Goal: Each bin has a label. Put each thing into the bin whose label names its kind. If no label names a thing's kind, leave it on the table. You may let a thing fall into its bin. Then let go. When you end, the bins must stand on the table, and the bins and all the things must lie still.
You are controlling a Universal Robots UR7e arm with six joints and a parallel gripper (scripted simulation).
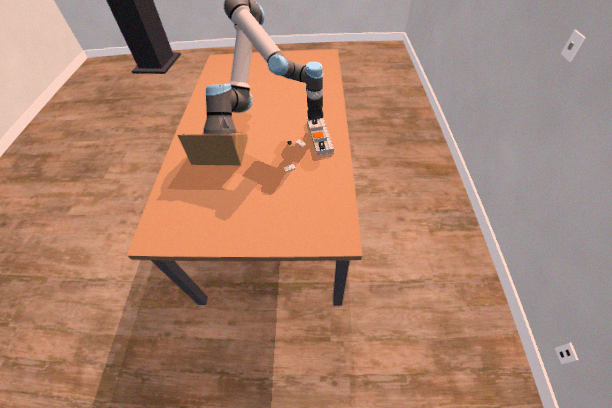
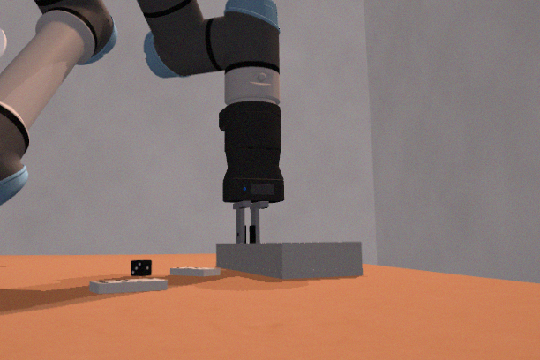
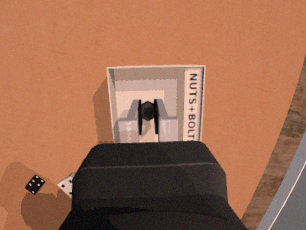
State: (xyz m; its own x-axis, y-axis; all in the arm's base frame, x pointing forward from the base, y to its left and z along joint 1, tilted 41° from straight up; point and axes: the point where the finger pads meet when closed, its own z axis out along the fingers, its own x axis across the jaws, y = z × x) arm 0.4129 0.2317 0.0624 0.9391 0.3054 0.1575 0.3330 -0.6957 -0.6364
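My hand is 2 cm above the small black piece. Round my hand: grey bin tray 8 cm to the right, 4 cm ahead, 2 cm below; then orange domino 8 cm to the right, 3 cm below, 3 cm ahead; then black 9V battery 17 cm to the right, 6 cm ahead, 2 cm below.
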